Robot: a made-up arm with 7 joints.
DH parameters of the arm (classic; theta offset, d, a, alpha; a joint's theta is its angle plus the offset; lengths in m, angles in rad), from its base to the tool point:
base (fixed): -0.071 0 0 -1.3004
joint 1: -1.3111 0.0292 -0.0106 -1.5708
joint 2: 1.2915 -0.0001 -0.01 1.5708
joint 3: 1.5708 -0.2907 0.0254 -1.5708
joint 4: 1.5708 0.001 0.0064 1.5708
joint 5: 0 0.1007 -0.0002 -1.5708
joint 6: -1.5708 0 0.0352 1.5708
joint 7: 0 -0.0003 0 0
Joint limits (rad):
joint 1: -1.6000..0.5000
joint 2: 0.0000..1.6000
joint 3: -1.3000..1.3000
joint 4: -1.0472..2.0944
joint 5: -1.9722..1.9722
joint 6: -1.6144..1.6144
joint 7: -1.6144..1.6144
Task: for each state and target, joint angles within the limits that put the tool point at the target. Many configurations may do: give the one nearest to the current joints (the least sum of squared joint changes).
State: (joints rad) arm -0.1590 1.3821 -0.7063 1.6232 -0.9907 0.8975 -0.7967
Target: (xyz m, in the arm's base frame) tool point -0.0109 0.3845 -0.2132
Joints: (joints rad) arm -0.1800 1.0579 -0.6945 1.5888 -1.0113 0.9403 -0.7967
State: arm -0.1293 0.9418 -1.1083 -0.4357 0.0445 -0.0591 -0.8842
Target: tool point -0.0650 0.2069 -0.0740
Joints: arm 0.4911 1.5545 -1.3000 -0.9701 0.0712 -0.2222 -0.8842
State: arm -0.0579 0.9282 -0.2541 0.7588 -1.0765 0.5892 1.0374
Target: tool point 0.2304 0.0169 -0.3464
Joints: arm -0.6329 0.1470 -0.3483 0.8664 -1.0634 0.5212 1.0374
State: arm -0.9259 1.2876 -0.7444 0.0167 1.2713 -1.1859 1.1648
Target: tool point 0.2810 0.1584 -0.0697
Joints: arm -1.1284 1.0683 -0.7123 -0.0827 1.2432 -1.1626 1.1648
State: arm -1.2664 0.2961 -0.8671 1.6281 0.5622 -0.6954 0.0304
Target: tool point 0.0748 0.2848 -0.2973
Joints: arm -0.4904 0.7068 -0.8863 2.0944 0.8779 -1.2782 0.0304
